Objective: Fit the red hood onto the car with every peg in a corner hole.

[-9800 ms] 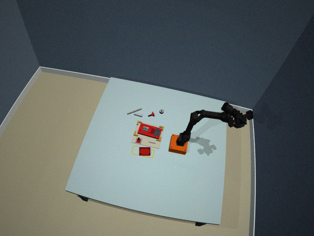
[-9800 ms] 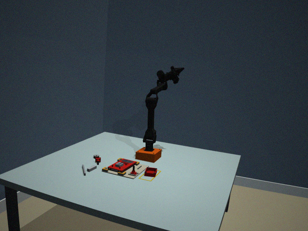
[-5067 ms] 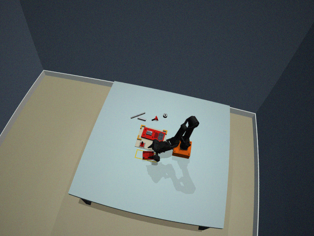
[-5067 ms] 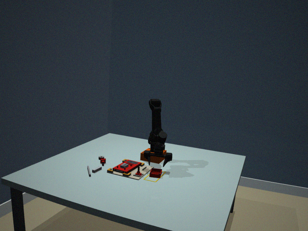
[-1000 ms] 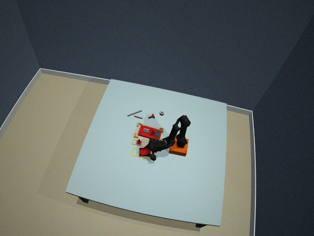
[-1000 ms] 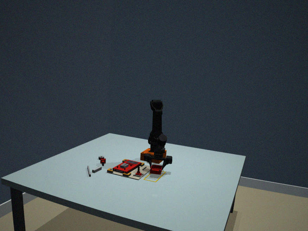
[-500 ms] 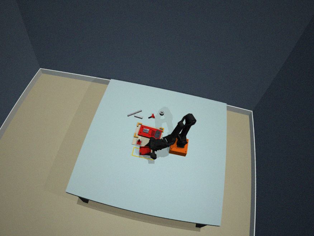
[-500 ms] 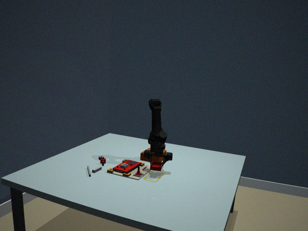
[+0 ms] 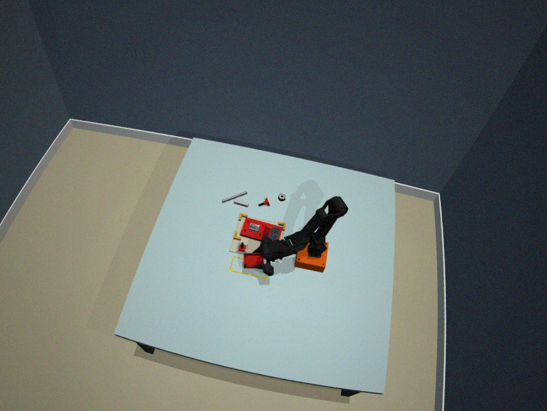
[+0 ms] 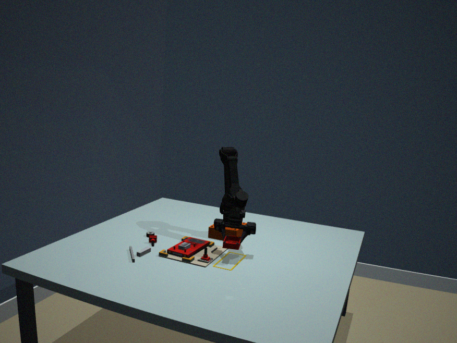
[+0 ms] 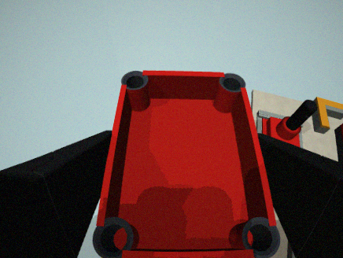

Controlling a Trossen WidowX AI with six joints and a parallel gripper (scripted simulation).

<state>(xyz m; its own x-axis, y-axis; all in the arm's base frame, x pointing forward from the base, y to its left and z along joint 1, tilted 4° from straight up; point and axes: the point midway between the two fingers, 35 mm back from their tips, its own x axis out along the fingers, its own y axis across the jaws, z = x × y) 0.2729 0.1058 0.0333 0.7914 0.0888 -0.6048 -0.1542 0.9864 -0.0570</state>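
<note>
Right now the red hood is 10 mm behind my gripper tip and 10 mm below it. Also, from my gripper tip: grey engine block 20 mm ahead, 210 mm to the right, 60 mm below; thin rod 150 mm ahead, 410 mm to the right, 80 mm below; beige jig plate 190 mm to the right, 70 mm below.
</note>
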